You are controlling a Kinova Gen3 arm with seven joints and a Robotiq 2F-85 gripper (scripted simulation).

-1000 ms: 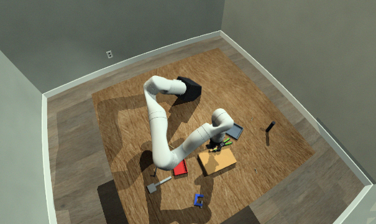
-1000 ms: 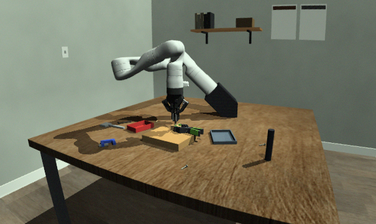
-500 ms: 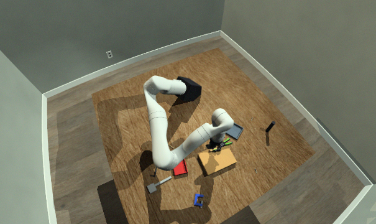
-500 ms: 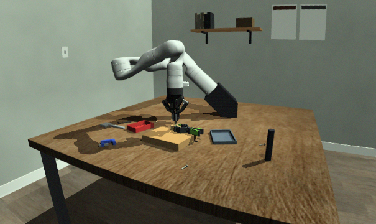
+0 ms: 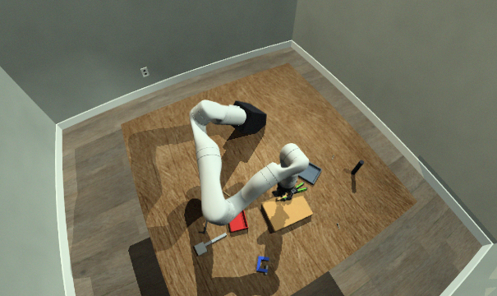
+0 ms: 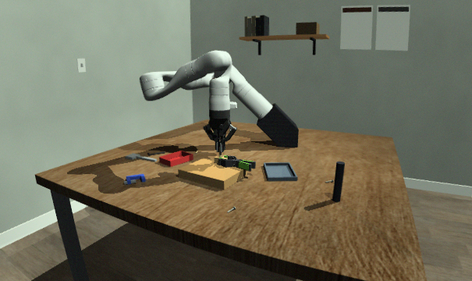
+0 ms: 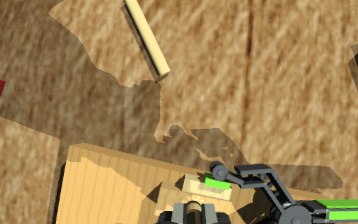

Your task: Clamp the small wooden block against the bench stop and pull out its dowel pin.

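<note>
Now: hand 2 cm above the dowel pin. From my hand the other things lie so: thin pale stick 12 cm behind, 5 cm to the right, 9 cm below; then small wooden block 5 cm below; then tan bench board 6 cm ahead, 7 cm below.
</note>
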